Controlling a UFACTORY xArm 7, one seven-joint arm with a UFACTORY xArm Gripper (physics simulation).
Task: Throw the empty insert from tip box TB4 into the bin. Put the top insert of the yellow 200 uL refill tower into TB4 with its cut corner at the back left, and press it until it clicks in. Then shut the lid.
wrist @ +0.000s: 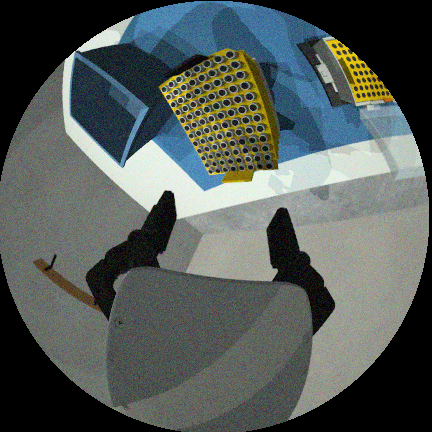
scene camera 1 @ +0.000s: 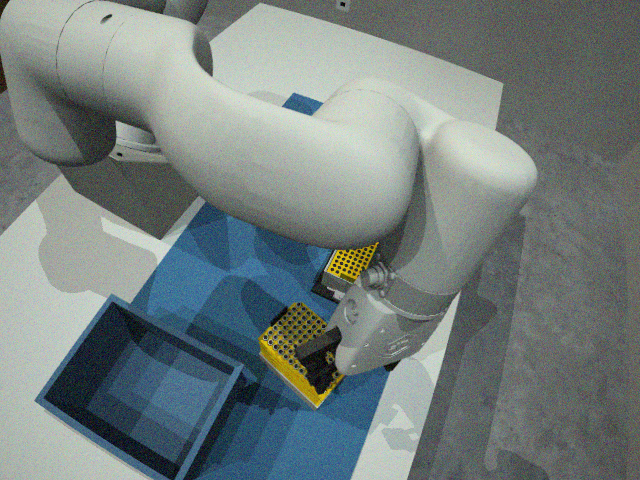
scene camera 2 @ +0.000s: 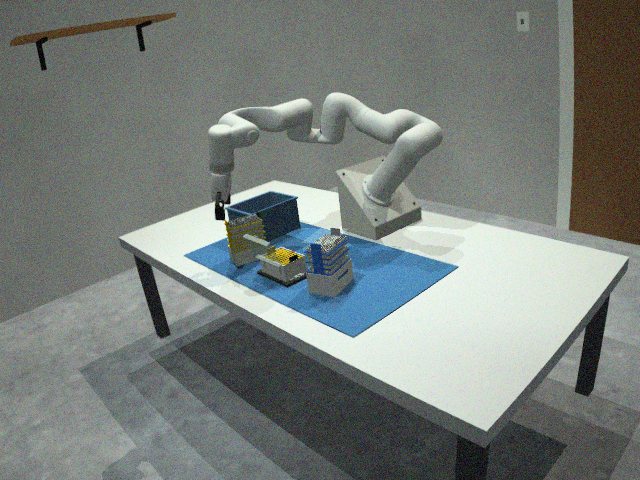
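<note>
TB4, a grey box on a dark base, holds a yellow insert whose visible holes look empty. Its clear lid stands open. The yellow refill tower stands beside it, its top insert full of tips; a small yellow tab sticks out at one edge in the wrist view. My gripper is open and empty, above and to the outer side of the tower. The bin stands beside the tower. The arm partly hides TB4 in scene camera 1.
A blue-and-grey refill tower stands on the blue mat on TB4's other side. The white table extends around the mat. The arm's grey-and-white base stands behind the mat.
</note>
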